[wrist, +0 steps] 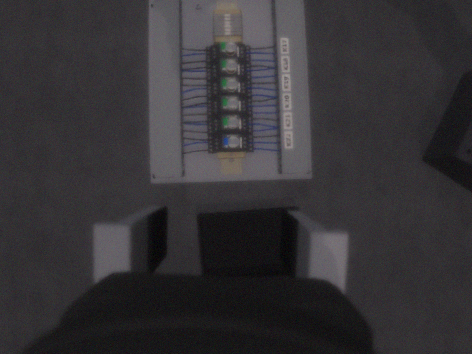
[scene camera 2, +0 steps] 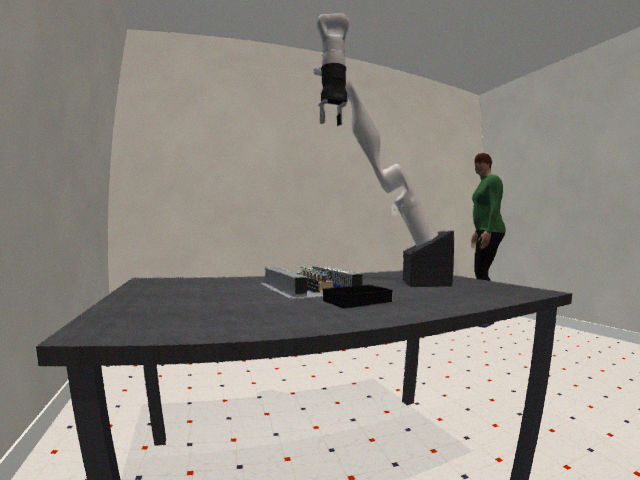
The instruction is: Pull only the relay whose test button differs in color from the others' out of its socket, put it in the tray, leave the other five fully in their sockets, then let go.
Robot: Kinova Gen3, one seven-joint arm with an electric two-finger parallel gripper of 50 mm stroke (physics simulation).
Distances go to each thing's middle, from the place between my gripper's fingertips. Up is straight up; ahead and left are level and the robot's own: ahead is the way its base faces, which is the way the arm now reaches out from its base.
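There is the pale panel (wrist: 201, 166). My gripper is now 52 cm above the panel, and it is also 17 cm to the left of it and 1 cm short of it.
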